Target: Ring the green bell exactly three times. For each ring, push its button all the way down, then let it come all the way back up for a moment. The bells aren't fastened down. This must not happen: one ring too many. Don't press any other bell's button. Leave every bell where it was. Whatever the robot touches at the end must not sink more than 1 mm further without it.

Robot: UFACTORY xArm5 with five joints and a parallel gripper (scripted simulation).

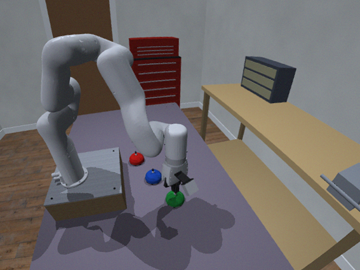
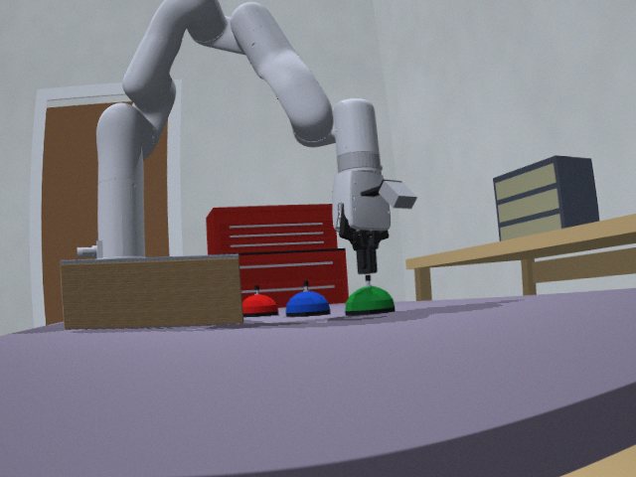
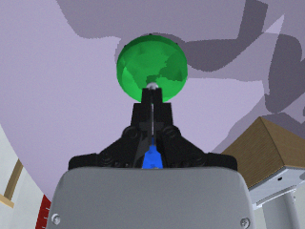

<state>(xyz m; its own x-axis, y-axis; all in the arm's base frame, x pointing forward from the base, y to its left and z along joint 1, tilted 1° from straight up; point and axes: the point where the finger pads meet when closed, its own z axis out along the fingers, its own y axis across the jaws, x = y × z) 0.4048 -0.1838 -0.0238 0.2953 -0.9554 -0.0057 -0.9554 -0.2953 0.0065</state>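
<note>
Right now the green bell is 5 cm below my hand. Round my hand: blue bell 5 cm behind, 16 cm to the left, 5 cm below; red bell 10 cm behind, 32 cm to the left, 5 cm below.
</note>
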